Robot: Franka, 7 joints.
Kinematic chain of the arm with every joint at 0, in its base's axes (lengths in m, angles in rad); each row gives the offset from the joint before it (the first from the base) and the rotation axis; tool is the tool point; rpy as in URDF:
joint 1: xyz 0 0 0.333 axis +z
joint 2: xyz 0 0 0 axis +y
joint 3: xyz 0 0 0.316 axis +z
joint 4: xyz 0.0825 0 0 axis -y
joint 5: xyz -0.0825 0 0.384 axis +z
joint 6: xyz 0 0 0 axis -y
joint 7: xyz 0.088 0 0 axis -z
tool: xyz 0 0 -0.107 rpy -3.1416 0 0
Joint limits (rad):
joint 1: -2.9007..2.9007
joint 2: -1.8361..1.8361
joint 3: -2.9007..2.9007
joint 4: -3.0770..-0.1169
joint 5: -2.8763..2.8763
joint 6: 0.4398..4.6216
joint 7: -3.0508..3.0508
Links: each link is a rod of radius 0.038 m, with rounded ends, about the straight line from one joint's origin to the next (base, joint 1, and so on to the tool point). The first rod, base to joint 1, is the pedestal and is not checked.
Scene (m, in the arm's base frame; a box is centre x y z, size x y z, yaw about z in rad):
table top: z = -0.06
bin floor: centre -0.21 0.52 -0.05 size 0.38 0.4 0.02 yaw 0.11
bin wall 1: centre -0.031 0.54 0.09 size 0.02 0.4 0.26 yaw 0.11
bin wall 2: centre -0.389 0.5 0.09 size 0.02 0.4 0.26 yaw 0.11
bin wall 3: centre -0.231 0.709 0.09 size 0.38 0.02 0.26 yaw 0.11
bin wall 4: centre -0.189 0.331 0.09 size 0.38 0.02 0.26 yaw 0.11
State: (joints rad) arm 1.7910 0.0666 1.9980 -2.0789 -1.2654 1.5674 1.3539
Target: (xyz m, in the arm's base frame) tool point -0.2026 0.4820 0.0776
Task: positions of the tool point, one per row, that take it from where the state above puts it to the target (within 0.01 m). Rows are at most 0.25 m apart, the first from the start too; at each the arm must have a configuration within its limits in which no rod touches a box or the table.
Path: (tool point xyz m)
1: -0.5405 -0.0111 0.5004
2: -0.5122 0.2168 0.5188
3: -0.3911 0.4214 0.5255
4: -0.3206 0.4993 0.4097
5: -0.2611 0.5226 0.2496
6: -0.2026 0.4820 0.0776

